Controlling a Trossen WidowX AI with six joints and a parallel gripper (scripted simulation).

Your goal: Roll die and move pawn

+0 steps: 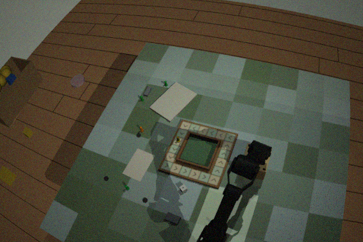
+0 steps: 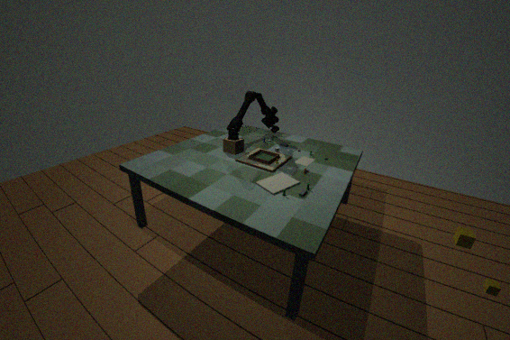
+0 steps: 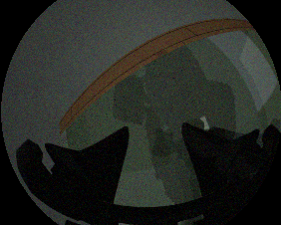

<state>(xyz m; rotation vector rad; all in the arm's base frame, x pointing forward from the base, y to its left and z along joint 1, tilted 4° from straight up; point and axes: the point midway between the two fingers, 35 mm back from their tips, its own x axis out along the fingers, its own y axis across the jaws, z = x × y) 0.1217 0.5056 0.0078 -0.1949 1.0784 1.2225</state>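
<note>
Now: gripper tip 180 mm short of the die, 370 mm to the left of it and 30 mm above it. The rest, counted from my gripper tip: blue pawn: 20 mm ahead, 230 mm to the right, 20 mm below; dark green dice tray: 150 mm ahead, 560 mm to the right, 30 mm below; yellow pawn: 250 mm ahead, 610 mm to the right, 10 mm below.
</note>
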